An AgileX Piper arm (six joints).
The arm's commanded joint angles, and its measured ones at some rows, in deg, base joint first. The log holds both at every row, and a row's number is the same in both.
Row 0, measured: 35.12 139.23 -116.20 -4.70 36.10 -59.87
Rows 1 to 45, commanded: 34.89 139.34 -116.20 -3.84 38.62 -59.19; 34.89 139.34 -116.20 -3.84 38.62 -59.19; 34.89 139.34 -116.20 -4.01 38.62 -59.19; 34.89 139.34 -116.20 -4.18 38.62 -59.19; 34.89 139.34 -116.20 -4.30 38.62 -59.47; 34.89 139.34 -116.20 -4.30 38.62 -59.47; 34.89 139.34 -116.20 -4.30 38.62 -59.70; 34.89 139.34 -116.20 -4.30 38.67 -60.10; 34.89 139.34 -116.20 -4.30 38.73 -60.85; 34.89 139.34 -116.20 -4.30 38.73 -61.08; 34.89 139.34 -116.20 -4.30 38.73 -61.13; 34.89 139.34 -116.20 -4.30 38.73 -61.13; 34.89 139.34 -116.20 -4.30 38.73 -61.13; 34.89 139.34 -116.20 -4.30 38.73 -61.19; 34.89 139.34 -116.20 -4.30 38.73 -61.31; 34.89 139.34 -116.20 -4.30 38.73 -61.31; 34.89 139.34 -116.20 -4.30 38.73 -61.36; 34.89 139.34 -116.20 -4.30 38.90 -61.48; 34.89 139.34 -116.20 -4.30 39.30 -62.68; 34.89 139.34 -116.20 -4.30 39.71 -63.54; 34.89 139.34 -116.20 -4.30 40.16 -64.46; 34.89 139.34 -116.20 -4.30 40.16 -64.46; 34.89 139.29 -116.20 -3.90 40.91 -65.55; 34.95 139.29 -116.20 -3.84 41.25 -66.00; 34.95 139.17 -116.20 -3.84 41.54 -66.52; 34.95 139.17 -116.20 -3.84 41.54 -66.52; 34.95 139.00 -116.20 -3.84 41.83 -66.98; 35.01 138.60 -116.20 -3.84 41.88 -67.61; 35.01 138.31 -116.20 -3.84 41.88 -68.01; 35.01 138.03 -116.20 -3.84 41.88 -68.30; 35.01 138.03 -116.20 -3.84 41.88 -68.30; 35.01 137.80 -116.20 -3.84 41.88 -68.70; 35.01 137.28 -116.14 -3.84 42.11 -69.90; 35.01 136.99 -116.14 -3.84 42.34 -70.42; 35.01 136.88 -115.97 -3.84 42.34 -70.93; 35.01 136.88 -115.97 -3.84 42.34 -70.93; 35.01 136.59 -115.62 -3.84 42.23 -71.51; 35.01 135.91 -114.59 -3.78 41.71 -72.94; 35.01 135.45 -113.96 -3.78 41.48 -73.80; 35.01 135.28 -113.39 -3.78 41.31 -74.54; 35.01 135.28 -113.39 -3.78 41.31 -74.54; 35.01 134.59 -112.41 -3.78 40.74 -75.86; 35.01 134.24 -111.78 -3.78 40.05 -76.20; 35.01 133.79 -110.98 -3.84 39.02 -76.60; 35.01 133.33 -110.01 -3.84 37.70 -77.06
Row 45, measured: 35.12 135.05 -112.07 -4.87 39.25 -75.11
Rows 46 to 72, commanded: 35.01 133.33 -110.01 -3.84 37.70 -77.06; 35.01 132.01 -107.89 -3.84 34.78 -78.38; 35.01 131.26 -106.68 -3.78 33.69 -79.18; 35.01 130.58 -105.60 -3.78 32.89 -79.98; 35.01 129.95 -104.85 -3.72 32.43 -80.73; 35.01 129.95 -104.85 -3.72 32.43 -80.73; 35.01 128.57 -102.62 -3.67 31.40 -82.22; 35.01 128.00 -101.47 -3.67 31.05 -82.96; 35.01 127.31 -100.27 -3.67 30.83 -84.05; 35.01 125.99 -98.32 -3.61 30.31 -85.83; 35.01 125.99 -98.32 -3.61 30.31 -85.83; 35.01 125.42 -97.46 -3.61 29.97 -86.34; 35.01 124.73 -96.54 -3.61 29.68 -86.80; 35.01 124.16 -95.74 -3.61 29.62 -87.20; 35.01 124.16 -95.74 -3.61 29.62 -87.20; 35.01 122.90 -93.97 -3.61 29.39 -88.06; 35.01 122.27 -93.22 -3.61 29.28 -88.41; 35.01 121.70 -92.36 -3.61 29.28 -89.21; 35.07 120.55 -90.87 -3.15 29.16 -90.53; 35.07 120.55 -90.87 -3.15 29.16 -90.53; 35.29 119.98 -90.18 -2.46 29.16 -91.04; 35.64 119.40 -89.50 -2.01 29.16 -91.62; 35.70 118.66 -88.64 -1.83 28.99 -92.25; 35.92 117.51 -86.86 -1.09 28.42 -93.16; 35.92 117.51 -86.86 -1.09 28.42 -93.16; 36.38 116.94 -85.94 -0.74 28.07 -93.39; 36.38 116.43 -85.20 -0.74 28.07 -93.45
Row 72, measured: 35.70 118.77 -86.86 -1.60 30.65 -91.85
